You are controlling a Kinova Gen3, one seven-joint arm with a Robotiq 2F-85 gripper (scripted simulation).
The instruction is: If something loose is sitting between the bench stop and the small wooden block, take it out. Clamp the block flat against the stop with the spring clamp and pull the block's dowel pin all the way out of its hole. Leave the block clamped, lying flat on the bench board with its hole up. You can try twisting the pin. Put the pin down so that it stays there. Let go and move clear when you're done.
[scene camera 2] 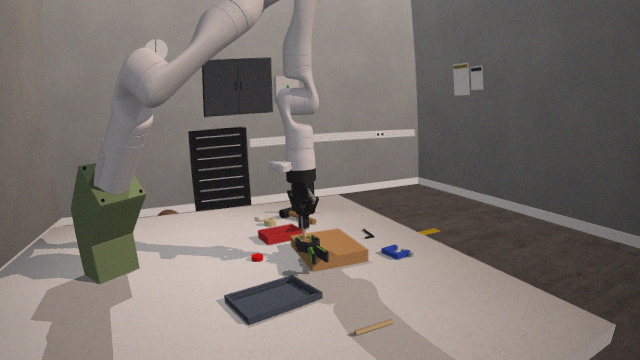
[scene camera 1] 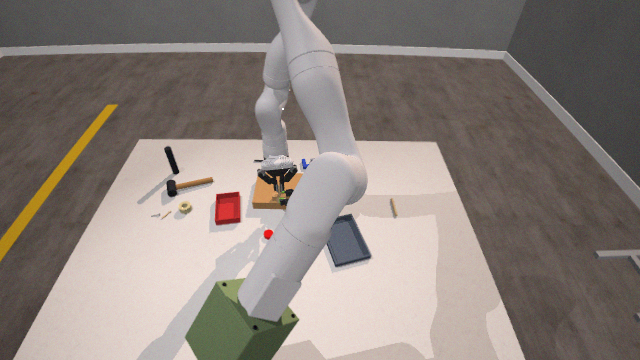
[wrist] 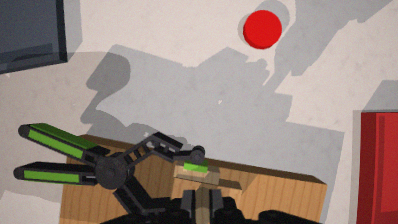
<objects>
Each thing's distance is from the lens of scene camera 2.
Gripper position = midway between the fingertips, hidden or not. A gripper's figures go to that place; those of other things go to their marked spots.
my gripper (scene camera 2: 304,228): 0.97 m
grey tray (scene camera 2: 272,296): 0.79 m
</objects>
